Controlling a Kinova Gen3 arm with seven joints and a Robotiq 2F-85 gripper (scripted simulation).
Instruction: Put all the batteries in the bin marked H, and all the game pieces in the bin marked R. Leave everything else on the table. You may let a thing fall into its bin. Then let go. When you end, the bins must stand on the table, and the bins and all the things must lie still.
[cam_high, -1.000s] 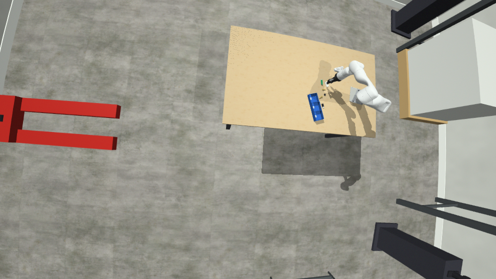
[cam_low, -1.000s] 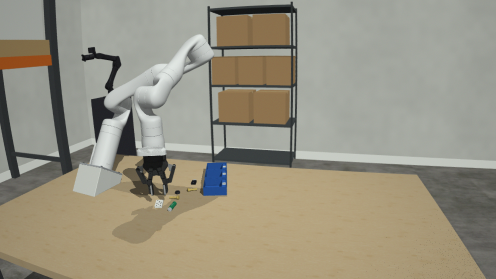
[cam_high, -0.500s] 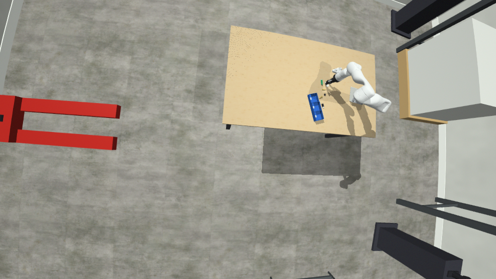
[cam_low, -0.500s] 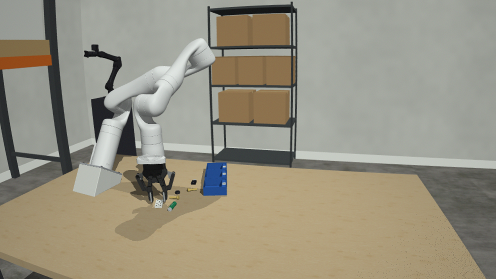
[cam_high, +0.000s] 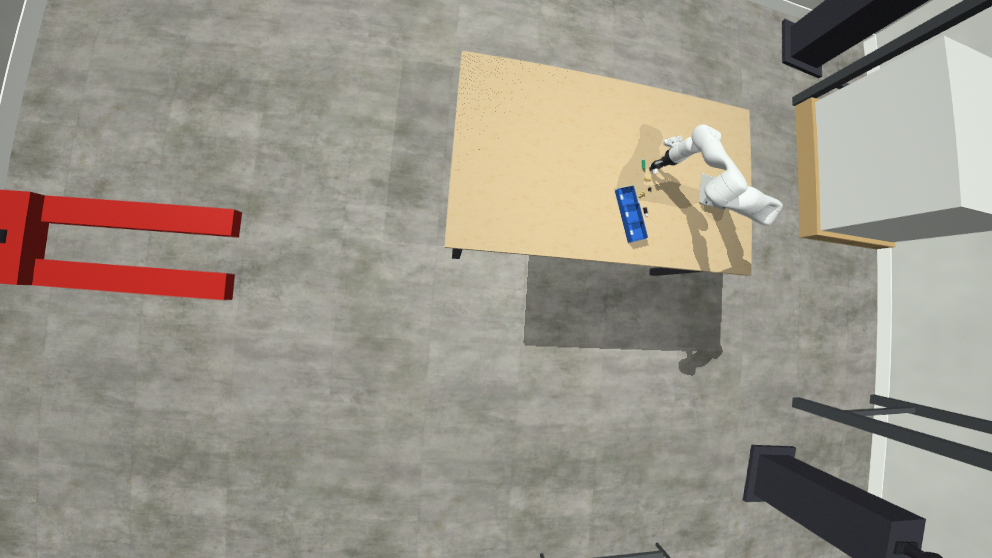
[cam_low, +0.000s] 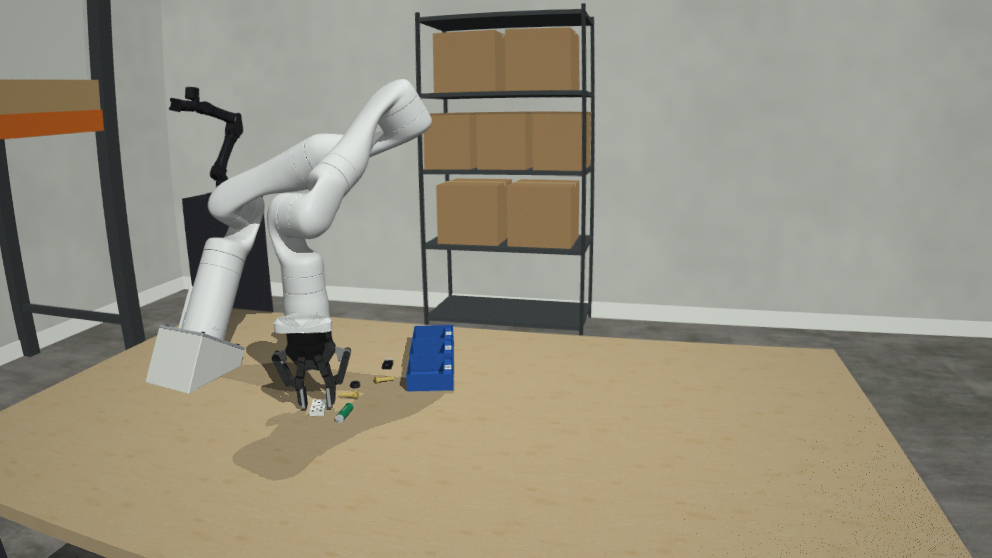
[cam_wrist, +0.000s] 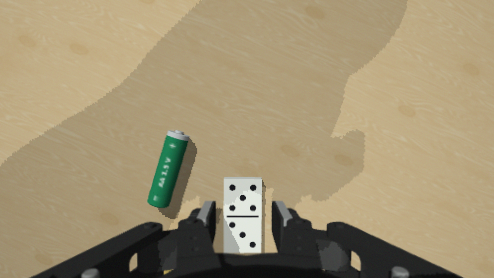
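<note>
My hand is 6 cm short of the green battery, 1 cm to the left of it and 2 cm above it. Round my hand: white domino 2 cm below; black nut 1 cm ahead, 11 cm to the left, 2 cm below; black piece 2 cm ahead, 22 cm to the left, 2 cm below.
</note>
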